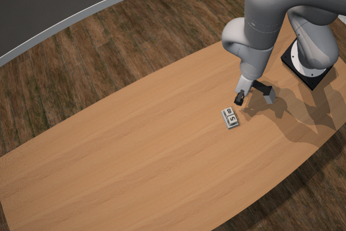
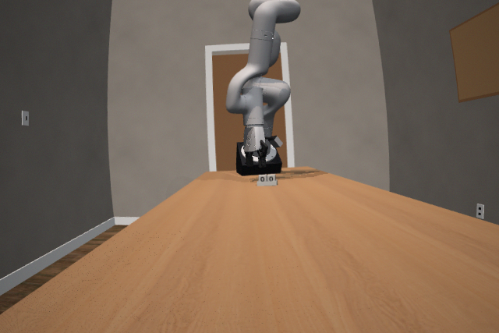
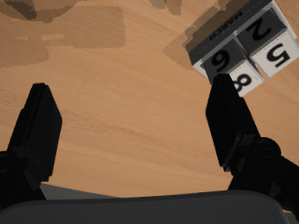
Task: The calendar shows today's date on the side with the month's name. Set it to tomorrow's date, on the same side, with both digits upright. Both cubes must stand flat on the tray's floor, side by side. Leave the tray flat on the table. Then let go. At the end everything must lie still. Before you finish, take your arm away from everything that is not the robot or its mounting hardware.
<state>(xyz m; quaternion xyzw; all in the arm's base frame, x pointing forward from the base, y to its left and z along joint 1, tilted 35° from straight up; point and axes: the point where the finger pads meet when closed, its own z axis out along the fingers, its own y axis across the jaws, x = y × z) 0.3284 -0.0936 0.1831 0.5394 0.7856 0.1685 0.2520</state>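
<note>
The white digit cube is 8 cm ahead of my hand, 1 cm to the left of it and 5 cm below it. The rest, counted from my hand: calendar tray 8 cm ahead, 3 cm to the left, 7 cm below.
</note>
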